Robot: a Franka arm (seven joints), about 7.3 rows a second.
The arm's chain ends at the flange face. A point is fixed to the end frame.
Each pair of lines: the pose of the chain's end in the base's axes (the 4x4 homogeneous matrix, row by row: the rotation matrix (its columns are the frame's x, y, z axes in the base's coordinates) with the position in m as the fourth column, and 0 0 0 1 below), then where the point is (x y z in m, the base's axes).
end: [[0.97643 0.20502 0.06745 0.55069], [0.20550 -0.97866 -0.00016 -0.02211], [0.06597 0.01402 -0.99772 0.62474], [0 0 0 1]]
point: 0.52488 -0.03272 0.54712
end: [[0.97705 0.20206 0.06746 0.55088], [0.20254 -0.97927 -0.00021 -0.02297], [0.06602 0.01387 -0.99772 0.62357], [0 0 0 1]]
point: 0.52504 -0.03349 0.54595
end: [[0.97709 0.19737 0.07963 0.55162], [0.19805 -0.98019 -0.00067 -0.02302], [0.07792 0.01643 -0.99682 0.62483], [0 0 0 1]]
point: 0.52668 -0.03343 0.54690
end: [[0.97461 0.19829 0.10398 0.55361], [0.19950 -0.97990 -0.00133 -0.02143], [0.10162 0.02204 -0.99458 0.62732], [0 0 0 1]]
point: 0.53060 -0.03193 0.54882
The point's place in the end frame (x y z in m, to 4 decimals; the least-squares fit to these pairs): -0.0325 0.0040 0.0757
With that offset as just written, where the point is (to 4 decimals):
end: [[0.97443 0.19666 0.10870 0.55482], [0.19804 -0.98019 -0.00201 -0.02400], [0.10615 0.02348 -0.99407 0.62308], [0 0 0 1]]
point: 0.5322 -0.0345 0.5445
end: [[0.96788 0.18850 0.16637 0.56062], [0.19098 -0.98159 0.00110 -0.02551], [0.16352 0.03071 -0.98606 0.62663], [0 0 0 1]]
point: 0.5425 -0.0356 0.5468
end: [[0.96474 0.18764 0.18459 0.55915], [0.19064 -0.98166 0.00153 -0.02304], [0.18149 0.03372 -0.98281 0.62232], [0 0 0 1]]
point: 0.5425 -0.0330 0.5422
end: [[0.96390 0.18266 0.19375 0.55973], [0.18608 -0.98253 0.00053 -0.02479], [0.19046 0.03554 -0.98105 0.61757], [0 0 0 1]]
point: 0.5438 -0.0347 0.5373
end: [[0.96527 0.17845 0.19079 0.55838], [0.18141 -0.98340 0.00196 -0.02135], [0.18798 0.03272 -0.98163 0.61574], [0 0 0 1]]
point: 0.5422 -0.0310 0.5355
